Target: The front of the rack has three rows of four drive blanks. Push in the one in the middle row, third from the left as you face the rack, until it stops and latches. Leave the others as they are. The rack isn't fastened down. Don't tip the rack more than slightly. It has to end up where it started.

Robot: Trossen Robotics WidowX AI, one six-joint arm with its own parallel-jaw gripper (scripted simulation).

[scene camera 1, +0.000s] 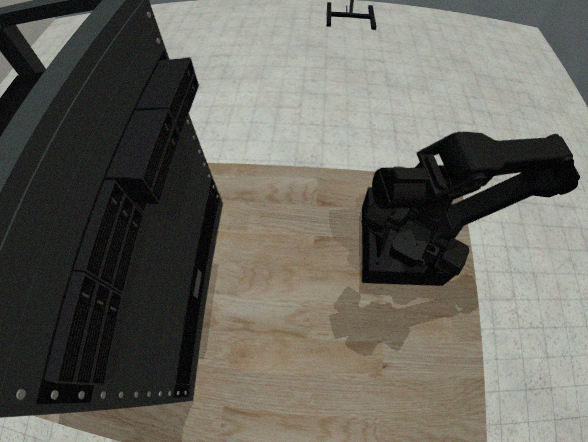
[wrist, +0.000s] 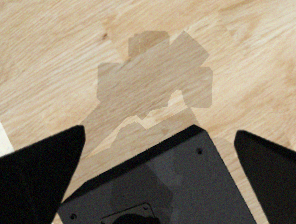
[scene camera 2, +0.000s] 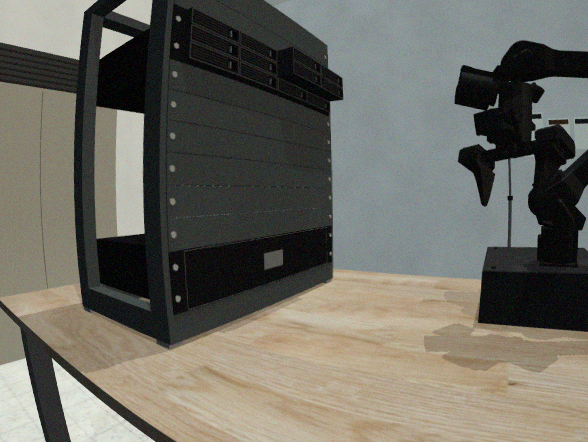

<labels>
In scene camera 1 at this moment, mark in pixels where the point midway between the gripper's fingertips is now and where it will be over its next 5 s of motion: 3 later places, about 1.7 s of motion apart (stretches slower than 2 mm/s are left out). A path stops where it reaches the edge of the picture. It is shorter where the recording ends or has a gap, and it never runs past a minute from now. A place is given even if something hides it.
My gripper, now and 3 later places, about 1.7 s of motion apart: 399,268; 362,256; 299,171; 294,129
</labels>
